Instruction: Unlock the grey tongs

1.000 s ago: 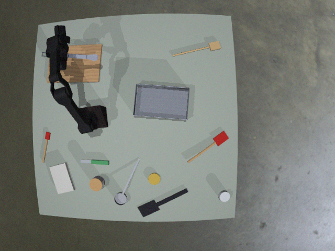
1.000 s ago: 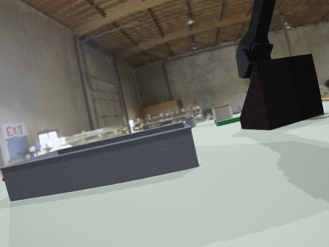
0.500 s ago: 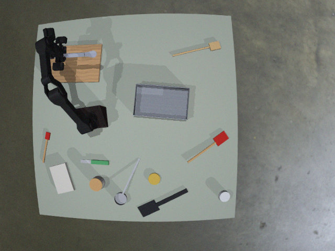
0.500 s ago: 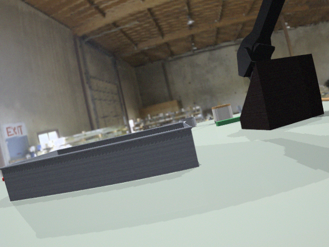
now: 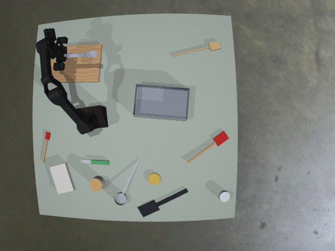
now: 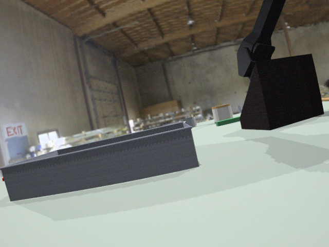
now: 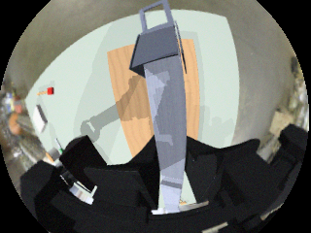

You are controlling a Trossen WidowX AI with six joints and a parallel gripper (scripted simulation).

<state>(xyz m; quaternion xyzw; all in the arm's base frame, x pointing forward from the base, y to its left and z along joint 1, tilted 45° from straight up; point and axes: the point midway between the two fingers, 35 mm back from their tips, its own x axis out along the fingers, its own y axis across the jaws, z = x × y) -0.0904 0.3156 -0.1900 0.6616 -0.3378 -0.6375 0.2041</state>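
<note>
Right now the wooden board is 1 cm behind my gripper tip and 14 cm below it. The rest, counted from my gripper tip: white block 20 cm behind, 70 cm to the right, 13 cm below; then green-handled tool 3 cm ahead, 62 cm to the right, 14 cm below; then grey roasting tin 50 cm ahead, 34 cm to the right, 12 cm below.
</note>
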